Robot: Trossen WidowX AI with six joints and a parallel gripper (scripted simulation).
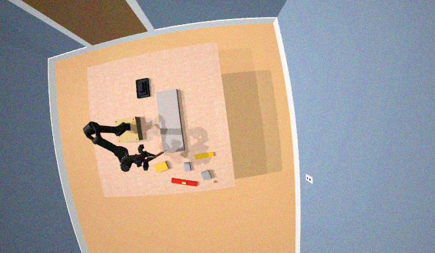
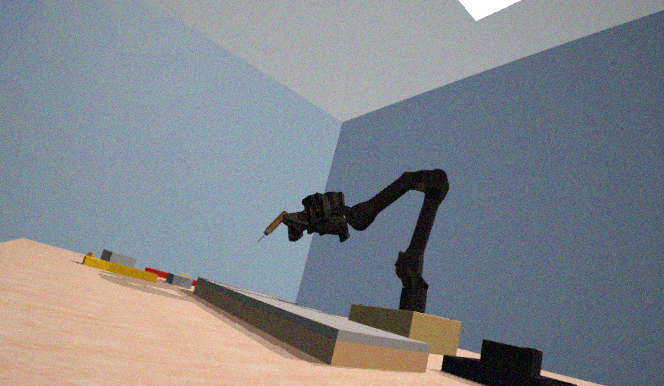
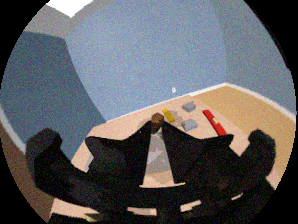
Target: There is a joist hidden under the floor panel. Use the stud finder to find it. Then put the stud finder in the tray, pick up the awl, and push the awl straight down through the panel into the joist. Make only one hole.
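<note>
My gripper tip is 30 mm short of the awl, 10 mm to the right of it and 40 mm above it. Also, from my gripper tip: red level: 120 mm ahead, 300 mm to the right, 230 mm below; then yellow block: 60 mm behind, 140 mm to the right, 230 mm below; then yellow bar: 320 mm ahead, 70 mm to the right, 230 mm below.
</note>
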